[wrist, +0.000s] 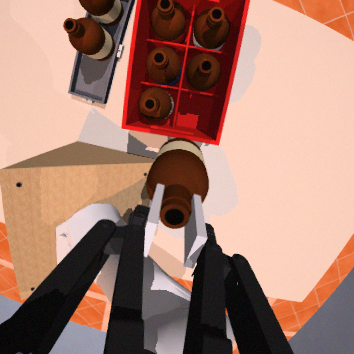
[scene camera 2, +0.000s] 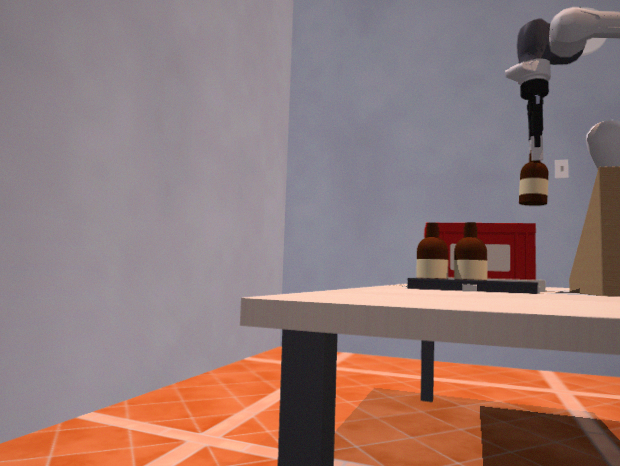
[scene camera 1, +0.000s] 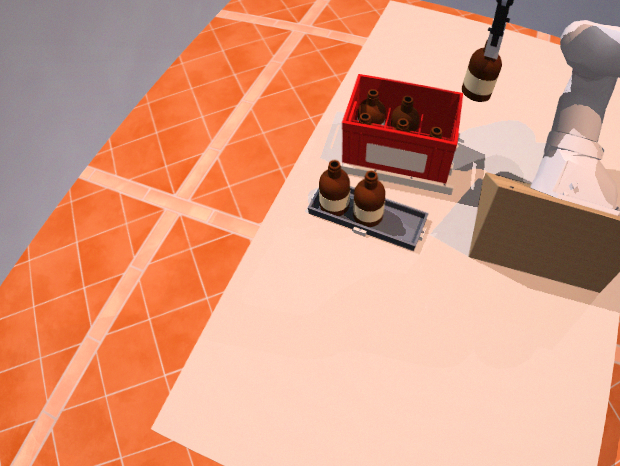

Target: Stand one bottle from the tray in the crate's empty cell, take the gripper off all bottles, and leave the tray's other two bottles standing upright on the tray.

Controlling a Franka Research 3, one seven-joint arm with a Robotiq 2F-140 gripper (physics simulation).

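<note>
My gripper (scene camera 1: 491, 49) (scene camera 2: 536, 150) (wrist: 174, 201) is shut on the neck of a brown bottle (scene camera 1: 481, 82) (scene camera 2: 533, 185) (wrist: 177, 170). The bottle hangs roughly upright, its base above the crate's rim height in scene camera 2. The red crate (scene camera 1: 350, 145) (scene camera 2: 523, 250) (wrist: 216, 120) holds several bottles. Its empty cell (wrist: 189, 117) is the corner cell nearest the held bottle in the wrist view. The dark tray (scene camera 1: 413, 220) (scene camera 2: 511, 286) (wrist: 92, 82) bears two upright bottles, one (scene camera 1: 334, 190) (scene camera 2: 432, 255) (wrist: 102, 7) at its end, the other (scene camera 1: 369, 200) (scene camera 2: 471, 255) (wrist: 92, 40) mid-tray.
A wooden block (scene camera 1: 546, 235) (scene camera 2: 608, 230) (wrist: 75, 210) stands on the pale table (scene camera 1: 350, 325) (scene camera 2: 350, 305), right of the tray and crate in scene camera 1. The crate's walls and dividers rise around its cells. The arm's base stands behind the block.
</note>
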